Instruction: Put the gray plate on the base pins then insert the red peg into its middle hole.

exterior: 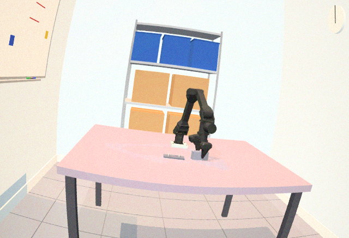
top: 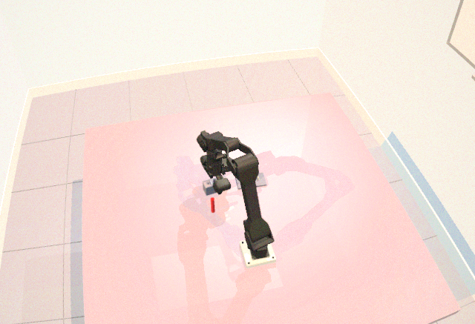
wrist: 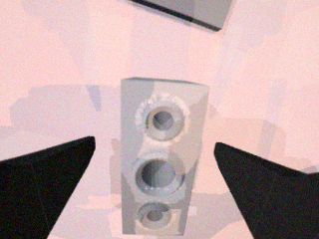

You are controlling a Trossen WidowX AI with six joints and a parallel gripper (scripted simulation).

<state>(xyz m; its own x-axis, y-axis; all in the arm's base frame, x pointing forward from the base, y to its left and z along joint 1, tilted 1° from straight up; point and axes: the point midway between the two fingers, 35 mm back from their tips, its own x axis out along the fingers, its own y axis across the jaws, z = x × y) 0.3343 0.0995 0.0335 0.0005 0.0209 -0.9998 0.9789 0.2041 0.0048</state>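
My gripper tip is 20 mm below the gray plate. The rest, counted from my gripper tip: flat gray base: 10 mm ahead, 150 mm to the right, 10 mm below; red peg: 110 mm behind, 30 mm to the left, 20 mm above.
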